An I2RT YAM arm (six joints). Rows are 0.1 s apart.
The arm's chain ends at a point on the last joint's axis. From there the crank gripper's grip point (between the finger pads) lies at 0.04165 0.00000 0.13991 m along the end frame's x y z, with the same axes.
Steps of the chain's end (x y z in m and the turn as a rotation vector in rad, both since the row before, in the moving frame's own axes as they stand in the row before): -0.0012, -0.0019, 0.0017, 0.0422, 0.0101, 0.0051; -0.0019, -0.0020, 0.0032, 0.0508, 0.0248, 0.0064; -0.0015, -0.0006, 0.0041, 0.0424, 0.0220, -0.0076; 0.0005, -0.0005, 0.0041, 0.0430, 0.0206, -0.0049; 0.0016, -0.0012, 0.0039, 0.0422, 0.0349, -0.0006
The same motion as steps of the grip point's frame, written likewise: 0.0002, -0.0076, 0.0012, 0.0422, 0.0101, 0.0051; 0.0016, -0.0088, 0.0020, 0.0508, 0.0248, 0.0064; 0.0015, -0.0068, 0.0030, 0.0424, 0.0220, -0.0076; 0.0034, -0.0067, 0.0031, 0.0430, 0.0206, -0.0049; 0.0065, -0.0071, 0.0022, 0.0422, 0.0349, -0.0006
